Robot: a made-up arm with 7 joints.
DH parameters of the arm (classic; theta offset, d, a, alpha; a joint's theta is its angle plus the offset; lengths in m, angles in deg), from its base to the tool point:
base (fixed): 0 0.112 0 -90
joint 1: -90 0.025 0.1 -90
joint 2: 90 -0.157 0.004 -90
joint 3: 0 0.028 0.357 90
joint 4: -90 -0.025 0.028 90
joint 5: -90 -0.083 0.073 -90
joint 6: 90 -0.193 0.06 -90
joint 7: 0 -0.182 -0.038 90
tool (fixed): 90 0.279 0 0
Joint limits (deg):
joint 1: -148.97..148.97
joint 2: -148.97..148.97
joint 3: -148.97..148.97
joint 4: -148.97..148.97
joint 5: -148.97..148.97
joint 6: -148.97..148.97
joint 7: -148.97..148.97
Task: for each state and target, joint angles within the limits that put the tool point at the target. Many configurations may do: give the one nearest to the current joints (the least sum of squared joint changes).
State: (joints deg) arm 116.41 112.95 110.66 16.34 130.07 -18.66 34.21
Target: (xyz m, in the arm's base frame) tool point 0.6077 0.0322 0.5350
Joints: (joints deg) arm 141.61 115.80 111.86 23.60 148.44 -20.16 20.18
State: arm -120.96 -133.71 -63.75 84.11 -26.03 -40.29 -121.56
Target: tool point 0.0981 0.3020 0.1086
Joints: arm -127.82 -143.99 -59.55 124.90 -15.12 -35.71 -122.51
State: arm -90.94 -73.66 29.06 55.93 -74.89 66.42 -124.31
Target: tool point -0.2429 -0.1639 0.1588
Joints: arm -92.42 -86.33 30.48 81.66 -79.03 47.48 -116.79
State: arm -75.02 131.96 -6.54 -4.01 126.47 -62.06 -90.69
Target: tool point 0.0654 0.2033 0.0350
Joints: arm -89.65 130.74 -49.81 -3.61 123.73 -75.83 -57.99
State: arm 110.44 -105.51 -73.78 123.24 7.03 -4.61 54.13
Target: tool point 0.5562 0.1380 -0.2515
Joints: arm 118.62 -133.06 -64.86 109.44 14.91 -22.84 50.88
